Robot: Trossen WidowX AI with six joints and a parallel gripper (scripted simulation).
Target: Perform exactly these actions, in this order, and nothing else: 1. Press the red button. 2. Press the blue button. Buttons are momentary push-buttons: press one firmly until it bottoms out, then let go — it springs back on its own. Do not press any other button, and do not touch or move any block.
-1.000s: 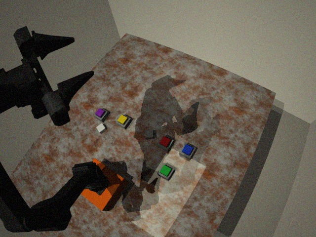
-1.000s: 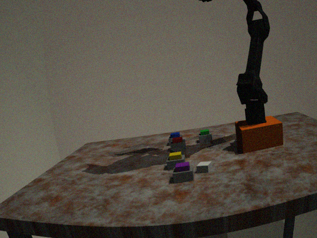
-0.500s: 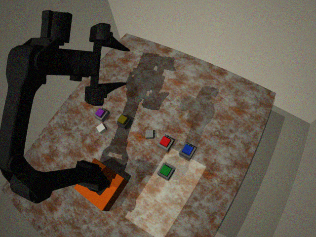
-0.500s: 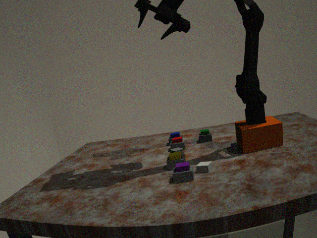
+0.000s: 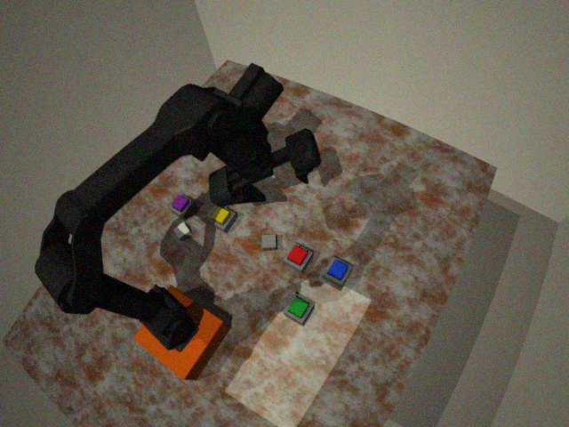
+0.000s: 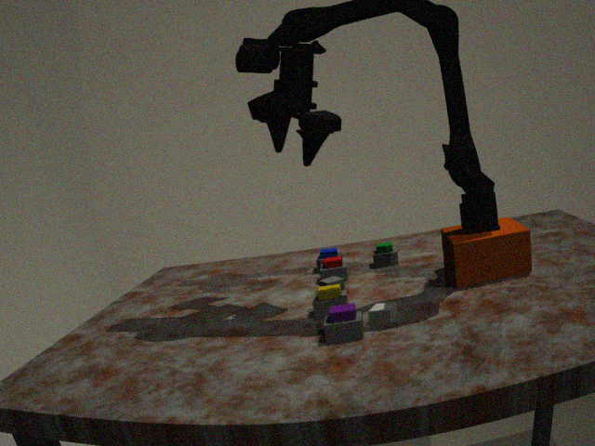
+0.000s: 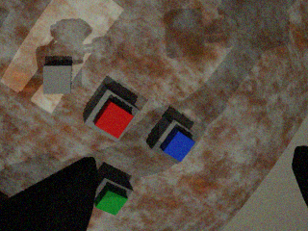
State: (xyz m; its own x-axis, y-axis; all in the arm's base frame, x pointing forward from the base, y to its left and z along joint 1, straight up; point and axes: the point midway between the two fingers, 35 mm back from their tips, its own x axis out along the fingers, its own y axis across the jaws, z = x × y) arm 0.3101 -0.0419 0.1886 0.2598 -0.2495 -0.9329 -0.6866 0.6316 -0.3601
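Right now the red button is 40 mm behind my gripper tip, 30 mm to the right of it and 200 mm below it. Also, from my gripper tip: green button (130 mm behind, 110 mm to the right, 200 mm below); blue button (10 mm behind, 120 mm to the right, 200 mm below); yellow button (60 mm behind, 170 mm to the left, 200 mm below).
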